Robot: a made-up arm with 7 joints.
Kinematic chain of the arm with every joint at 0, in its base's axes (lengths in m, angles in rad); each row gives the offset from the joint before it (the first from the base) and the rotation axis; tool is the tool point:
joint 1: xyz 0 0 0 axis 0 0.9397 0.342
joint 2: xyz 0 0 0 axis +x
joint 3: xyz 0 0 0 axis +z
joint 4: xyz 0.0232 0 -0.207 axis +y
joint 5: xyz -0.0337 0 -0.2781 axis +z
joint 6: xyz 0 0 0 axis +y
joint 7: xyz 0 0 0 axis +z
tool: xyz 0 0 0
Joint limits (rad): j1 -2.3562..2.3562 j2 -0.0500..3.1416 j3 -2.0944..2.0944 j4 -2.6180..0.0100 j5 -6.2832..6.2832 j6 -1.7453..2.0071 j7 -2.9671..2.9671
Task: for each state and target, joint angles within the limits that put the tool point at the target. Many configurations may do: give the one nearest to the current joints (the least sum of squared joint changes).
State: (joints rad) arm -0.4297 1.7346 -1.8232 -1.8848 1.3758 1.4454 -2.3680
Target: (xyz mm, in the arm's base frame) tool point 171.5 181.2 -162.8
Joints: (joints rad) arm -0.6750 1.9792 -1.5723 -2.0907 1.3758 1.4454 -2.3680
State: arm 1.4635 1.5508 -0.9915 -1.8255 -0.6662 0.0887 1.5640
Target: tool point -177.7 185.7 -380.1
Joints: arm 0.7208 0.8686 -0.8860 -0.9399 -0.6662 0.0887 1.5640
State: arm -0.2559 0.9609 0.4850 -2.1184 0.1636 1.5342 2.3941
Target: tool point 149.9 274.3 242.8
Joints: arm -0.5093 1.3371 0.8520 -1.5002 0.1636 1.5342 2.3941
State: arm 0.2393 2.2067 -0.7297 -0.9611 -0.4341 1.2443 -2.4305
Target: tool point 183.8 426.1 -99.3
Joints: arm -0.1732 1.5431 -0.6821 -0.7154 -0.4341 1.2443 -2.4305
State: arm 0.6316 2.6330 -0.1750 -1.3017 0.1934 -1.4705 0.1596
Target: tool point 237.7 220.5 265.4
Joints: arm -0.0559 2.8453 -0.5203 -1.3249 0.1934 -1.4705 0.1596
